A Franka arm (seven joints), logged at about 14 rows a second.
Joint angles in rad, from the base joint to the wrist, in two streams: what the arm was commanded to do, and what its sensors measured. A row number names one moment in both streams.
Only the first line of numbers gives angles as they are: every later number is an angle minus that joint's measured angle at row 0.
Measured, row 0:
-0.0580, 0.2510, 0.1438, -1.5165, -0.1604, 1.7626, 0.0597
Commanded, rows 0 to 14:
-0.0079, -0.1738, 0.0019, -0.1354, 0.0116, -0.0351, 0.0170
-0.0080, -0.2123, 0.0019, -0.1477, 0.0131, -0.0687, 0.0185
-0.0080, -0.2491, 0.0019, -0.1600, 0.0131, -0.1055, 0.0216
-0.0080, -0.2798, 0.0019, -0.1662, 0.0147, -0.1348, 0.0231
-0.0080, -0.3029, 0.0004, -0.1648, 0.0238, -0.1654, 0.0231
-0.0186, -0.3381, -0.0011, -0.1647, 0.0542, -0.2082, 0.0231
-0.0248, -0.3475, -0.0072, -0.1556, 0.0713, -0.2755, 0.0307
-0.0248, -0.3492, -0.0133, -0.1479, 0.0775, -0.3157, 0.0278
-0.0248, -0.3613, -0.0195, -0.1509, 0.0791, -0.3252, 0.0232
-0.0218, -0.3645, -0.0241, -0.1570, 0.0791, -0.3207, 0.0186
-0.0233, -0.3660, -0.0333, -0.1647, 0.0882, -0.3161, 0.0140
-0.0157, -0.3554, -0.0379, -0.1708, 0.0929, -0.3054, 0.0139
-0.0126, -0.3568, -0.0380, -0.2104, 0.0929, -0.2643, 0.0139
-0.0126, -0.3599, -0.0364, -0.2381, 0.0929, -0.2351, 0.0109
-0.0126, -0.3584, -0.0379, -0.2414, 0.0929, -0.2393, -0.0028
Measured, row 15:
-0.0116, -0.3448, -0.0358, -0.1995, 0.0769, -0.2672, 0.0144
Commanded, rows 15 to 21:
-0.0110, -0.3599, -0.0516, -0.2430, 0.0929, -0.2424, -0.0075
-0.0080, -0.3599, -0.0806, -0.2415, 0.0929, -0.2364, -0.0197
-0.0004, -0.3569, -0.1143, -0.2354, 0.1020, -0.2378, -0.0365
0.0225, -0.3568, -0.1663, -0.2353, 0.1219, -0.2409, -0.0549
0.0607, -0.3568, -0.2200, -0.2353, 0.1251, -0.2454, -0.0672
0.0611, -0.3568, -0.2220, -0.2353, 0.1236, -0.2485, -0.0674
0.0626, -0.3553, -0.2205, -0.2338, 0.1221, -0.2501, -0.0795
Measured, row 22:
0.0286, -0.3424, -0.1977, -0.2289, 0.1062, -0.2466, -0.0615
